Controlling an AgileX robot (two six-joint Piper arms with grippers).
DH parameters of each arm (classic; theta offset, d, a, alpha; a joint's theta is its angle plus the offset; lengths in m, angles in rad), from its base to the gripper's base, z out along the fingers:
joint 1: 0 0.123 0 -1.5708
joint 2: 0.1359 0 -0.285 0
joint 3: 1.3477 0 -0.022 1.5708
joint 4: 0 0.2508 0 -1.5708
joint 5: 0 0 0.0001 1.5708
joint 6: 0 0.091 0 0
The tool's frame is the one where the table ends.
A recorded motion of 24 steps. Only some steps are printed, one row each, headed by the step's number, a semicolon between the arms.
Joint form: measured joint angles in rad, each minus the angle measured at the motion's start. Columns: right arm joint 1, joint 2, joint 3, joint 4, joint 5, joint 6; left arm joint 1, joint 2, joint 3, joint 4, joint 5, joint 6.
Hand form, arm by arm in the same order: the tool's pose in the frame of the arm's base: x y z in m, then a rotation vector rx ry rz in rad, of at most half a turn. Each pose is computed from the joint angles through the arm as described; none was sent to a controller.
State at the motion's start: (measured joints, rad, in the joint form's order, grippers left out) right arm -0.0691 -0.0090 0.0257 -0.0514 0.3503 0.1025; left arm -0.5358 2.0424 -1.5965 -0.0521 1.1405 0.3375
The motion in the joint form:
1: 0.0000 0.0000 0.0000 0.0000 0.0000 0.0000; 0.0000 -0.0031 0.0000 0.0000 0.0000 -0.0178
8: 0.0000 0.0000 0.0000 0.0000 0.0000 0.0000; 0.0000 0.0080 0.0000 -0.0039 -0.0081 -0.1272
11: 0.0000 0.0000 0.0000 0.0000 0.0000 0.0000; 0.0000 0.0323 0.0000 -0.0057 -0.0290 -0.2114
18: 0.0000 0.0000 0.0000 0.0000 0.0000 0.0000; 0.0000 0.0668 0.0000 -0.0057 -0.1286 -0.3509
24: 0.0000 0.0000 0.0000 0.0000 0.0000 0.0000; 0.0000 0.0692 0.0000 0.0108 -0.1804 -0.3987
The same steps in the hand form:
1: 0.0531 -0.0053 0.1735 0.1263 1.8459 -0.0267; 0.3516 -0.2138 0.2002 1.2461 2.8072 -0.0859
8: 0.0531 -0.0053 0.1735 0.1263 1.8459 -0.0267; 0.3528 -0.2148 0.1957 1.0902 2.8782 -0.0962
11: 0.0531 -0.0053 0.1735 0.1263 1.8459 -0.0267; 0.3558 -0.2167 0.1857 0.9672 2.9282 -0.1010
18: 0.0531 -0.0053 0.1735 0.1263 1.8459 -0.0267; 0.3653 -0.2221 0.1721 0.7409 2.9322 -0.1291
24: 0.0531 -0.0053 0.1735 0.1263 1.8459 -0.0267; 0.3701 -0.2233 0.1717 0.6695 2.8983 -0.1314

